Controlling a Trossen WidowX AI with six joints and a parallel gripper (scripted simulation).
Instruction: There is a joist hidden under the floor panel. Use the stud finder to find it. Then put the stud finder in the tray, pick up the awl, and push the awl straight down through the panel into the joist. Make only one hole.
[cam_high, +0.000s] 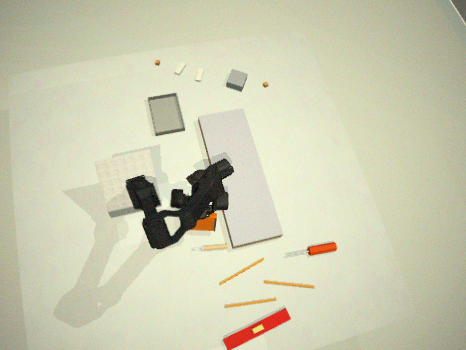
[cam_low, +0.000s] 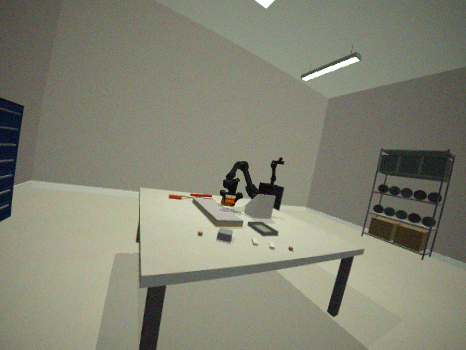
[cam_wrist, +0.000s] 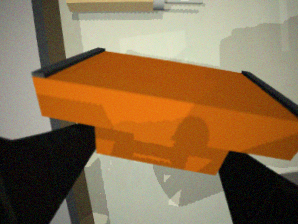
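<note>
The awl lies 1 cm behind my gripper tip, 11 cm to the right of it and 4 cm below it. From my gripper tip the other things lie so: red level 6 cm ahead, 42 cm to the right, 4 cm below; small light 2 cm behind, 2 cm to the left, 1 cm below; orange stud finder 1 cm behind.
</note>
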